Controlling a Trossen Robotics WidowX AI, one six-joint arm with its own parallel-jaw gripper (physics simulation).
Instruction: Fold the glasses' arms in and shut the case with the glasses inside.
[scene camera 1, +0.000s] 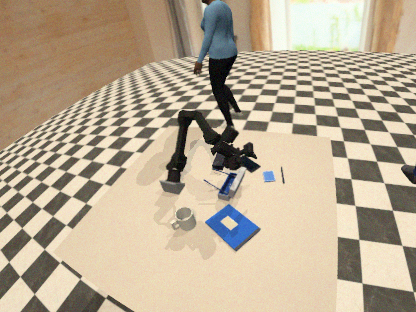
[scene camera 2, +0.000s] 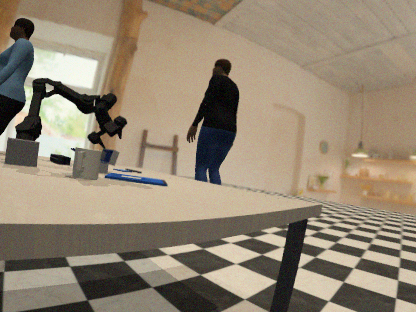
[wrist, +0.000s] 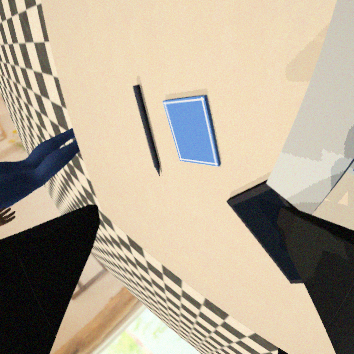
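Seen in the pictures: gripper, fingertip midpoint: (scene camera 1: 250, 162) (scene camera 2: 112, 143) (wrist: 190, 215); arm's base, link origin: (scene camera 1: 173, 181) (scene camera 2: 22, 150).
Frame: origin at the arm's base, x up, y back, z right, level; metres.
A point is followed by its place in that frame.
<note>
The case (scene camera 1: 226, 192) (scene camera 2: 104, 167) {z 0.032, x -0.022, y -0.311 m} stands open on the table, its grey lid (scene camera 1: 239, 181) {z -0.034, x 0.037, y -0.369 m} (wrist: 317, 120) {z -0.088, x 0.046, y -0.370 m} raised on the right side in scene camera 1. The glasses sit in its blue inside, small and hard to make out. Their two thin arms stick out to the left in scene camera 1, one (scene camera 1: 213, 185) {z -0.005, x 0.013, y -0.240 m} nearer the front and the other (scene camera 1: 218, 173) {z -0.109, x 0.015, y -0.237 m} further back. My gripper (scene camera 1: 243, 158) {z -0.136, x 0.079, y -0.403 m} (scene camera 2: 112, 141) {z -0.136, x 0.079, y -0.403 m} (wrist: 190, 215) {z -0.136, x 0.079, y -0.403 m} is open and empty, above the table on the far side of the case. In the wrist view the right finger overlaps the dark phone.
A dark phone (scene camera 1: 251, 164) {z -0.253, x -0.038, y -0.379 m} (wrist: 262, 225) {z -0.256, x -0.038, y -0.382 m} lies behind the case; a black box (scene camera 1: 218, 161) {z -0.220, x -0.011, y -0.190 m} (scene camera 2: 60, 159) {z -0.181, x -0.024, y -0.174 m} is near it. A blue pad (scene camera 1: 269, 176) {z -0.173, x -0.041, y -0.497 m} (wrist: 192, 131) {z -0.174, x -0.041, y -0.490 m} and a pen (scene camera 1: 282, 175) {z -0.187, x -0.037, y -0.567 m} (wrist: 148, 130) {z -0.197, x -0.040, y -0.563 m} lie right. A mug (scene camera 1: 185, 219) {z 0.193, x -0.038, y -0.161 m} (scene camera 2: 86, 163) {z 0.248, x -0.001, y -0.169 m} and blue book (scene camera 1: 245, 231) {z 0.189, x -0.038, y -0.451 m} (scene camera 2: 145, 180) {z 0.226, x -0.038, y -0.389 m} are in front.
</note>
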